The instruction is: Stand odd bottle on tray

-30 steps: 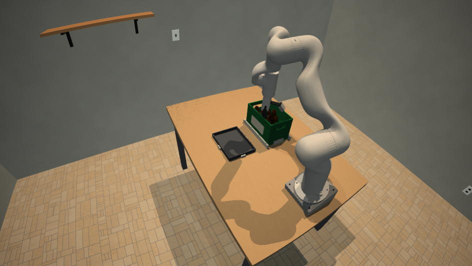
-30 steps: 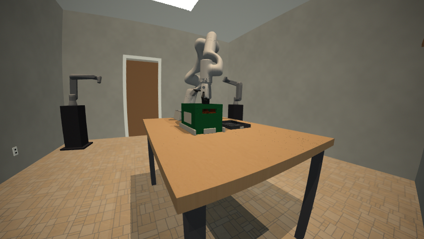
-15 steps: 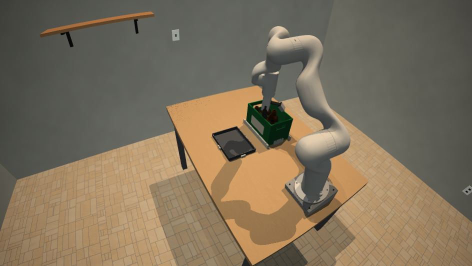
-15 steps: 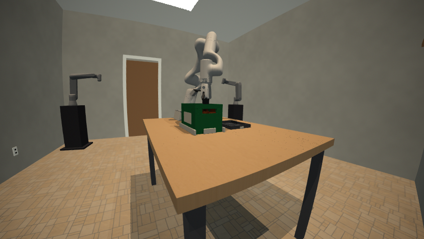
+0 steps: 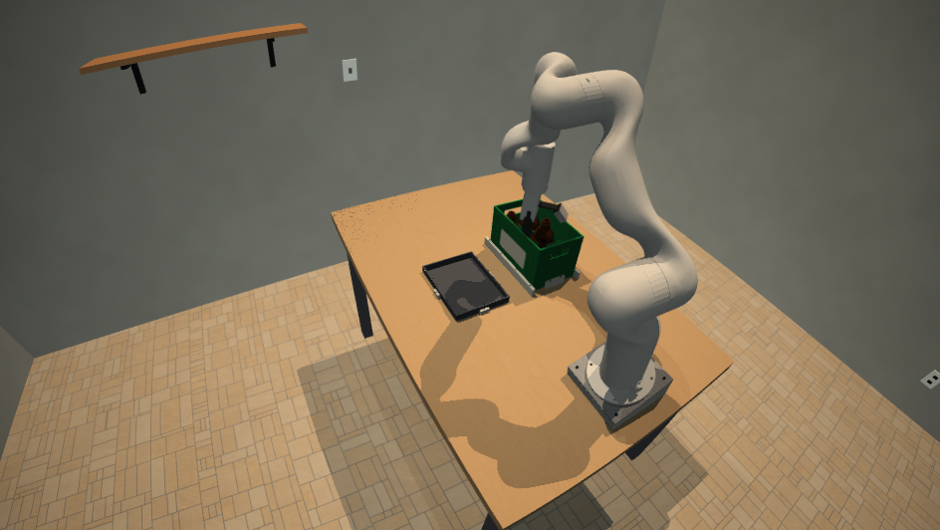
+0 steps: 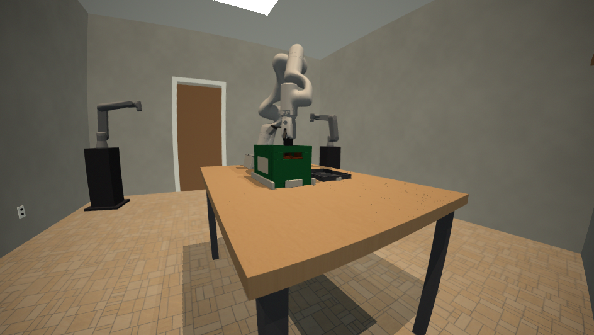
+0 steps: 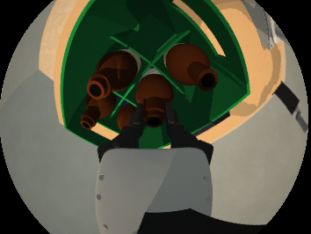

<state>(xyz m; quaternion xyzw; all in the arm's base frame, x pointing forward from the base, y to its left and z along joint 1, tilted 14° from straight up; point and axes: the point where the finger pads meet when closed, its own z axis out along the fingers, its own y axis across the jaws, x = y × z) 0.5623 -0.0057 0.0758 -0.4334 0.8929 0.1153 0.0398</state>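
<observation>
Now: hand 1 cm short of the green crate, 4 cm to the left of it and 7 cm above it. Round my hand: brown bottle: 8 cm behind, 1 cm to the right, 7 cm below; black tray: 4 cm behind, 23 cm to the left, 15 cm below.
</observation>
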